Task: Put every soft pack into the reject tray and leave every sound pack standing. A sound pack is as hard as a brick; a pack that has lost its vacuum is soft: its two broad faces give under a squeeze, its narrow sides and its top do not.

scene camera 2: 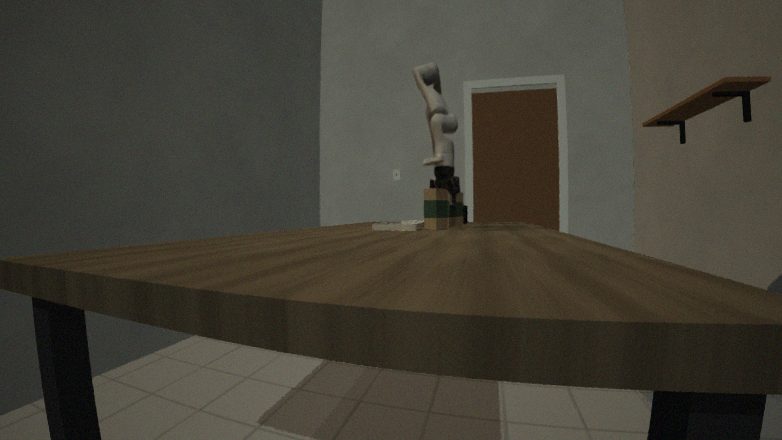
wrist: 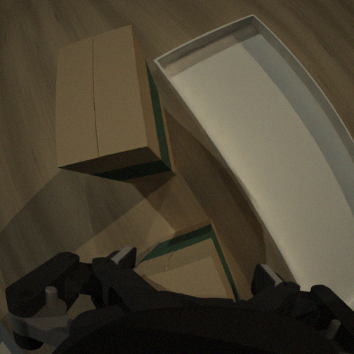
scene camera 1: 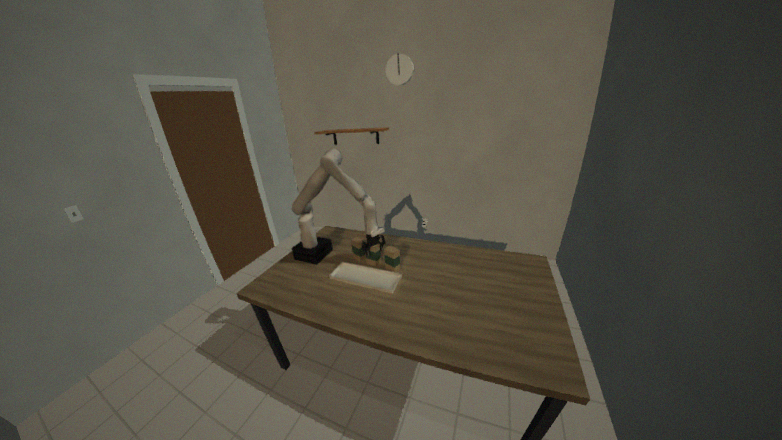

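Three tan packs with green bands stand upright in a row behind the reject tray. The right pack stands apart from the fingers. The middle pack is under my gripper, which is open, with its fingertips low on either side of it. The left pack stands on the robot base's side; my gripper hides it in the wrist view. The white reject tray is empty. Looks do not tell which packs are soft.
The arm's black base stands at the left end of the wooden table. The tray lies close in front of the packs, its long side along the row. A wall shelf hangs above and behind the table.
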